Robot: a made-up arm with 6 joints.
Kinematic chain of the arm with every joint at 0, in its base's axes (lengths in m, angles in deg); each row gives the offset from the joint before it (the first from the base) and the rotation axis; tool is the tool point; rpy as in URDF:
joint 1: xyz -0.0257 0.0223 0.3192 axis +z
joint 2: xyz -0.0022 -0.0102 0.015 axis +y
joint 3: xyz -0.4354 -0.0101 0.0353 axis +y
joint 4: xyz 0.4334 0.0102 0.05 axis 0.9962 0 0.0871
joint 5: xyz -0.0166 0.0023 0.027 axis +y
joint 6: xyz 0.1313 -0.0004 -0.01 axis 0.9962 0 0.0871
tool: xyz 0.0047 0.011 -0.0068 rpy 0 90 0
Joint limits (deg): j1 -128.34..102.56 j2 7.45..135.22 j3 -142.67..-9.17 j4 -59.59..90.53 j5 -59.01..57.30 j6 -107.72..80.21
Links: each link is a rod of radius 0.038 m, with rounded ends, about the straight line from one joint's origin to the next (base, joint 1, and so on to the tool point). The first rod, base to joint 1, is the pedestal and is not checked.
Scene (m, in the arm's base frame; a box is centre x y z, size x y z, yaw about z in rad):
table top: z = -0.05
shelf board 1: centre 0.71 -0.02 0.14 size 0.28 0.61 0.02 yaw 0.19
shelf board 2: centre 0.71 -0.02 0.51 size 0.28 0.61 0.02 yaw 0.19
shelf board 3: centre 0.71 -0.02 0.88 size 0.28 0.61 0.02 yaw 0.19
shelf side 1: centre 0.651 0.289 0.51 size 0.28 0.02 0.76 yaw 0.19
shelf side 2: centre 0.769 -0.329 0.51 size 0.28 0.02 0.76 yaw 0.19
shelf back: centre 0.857 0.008 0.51 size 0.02 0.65 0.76 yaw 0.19
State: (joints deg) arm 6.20 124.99 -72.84 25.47 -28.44 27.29
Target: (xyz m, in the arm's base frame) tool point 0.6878 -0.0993 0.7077
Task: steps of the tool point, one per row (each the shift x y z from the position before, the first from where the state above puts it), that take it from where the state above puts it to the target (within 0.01 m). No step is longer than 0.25 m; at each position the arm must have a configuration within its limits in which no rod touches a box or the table.
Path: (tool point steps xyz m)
1: -0.0919 -0.0241 0.0100
2: -0.1023 -0.0198 0.0004
3: -0.1100 -0.0147 -0.0104
4: 0.0666 -0.0829 0.1762
5: -0.0281 -0.0812 0.2076
6: 0.0908 0.0069 0.0158
7: 0.0907 0.0171 -0.0002
8: 0.0867 0.0276 -0.0156

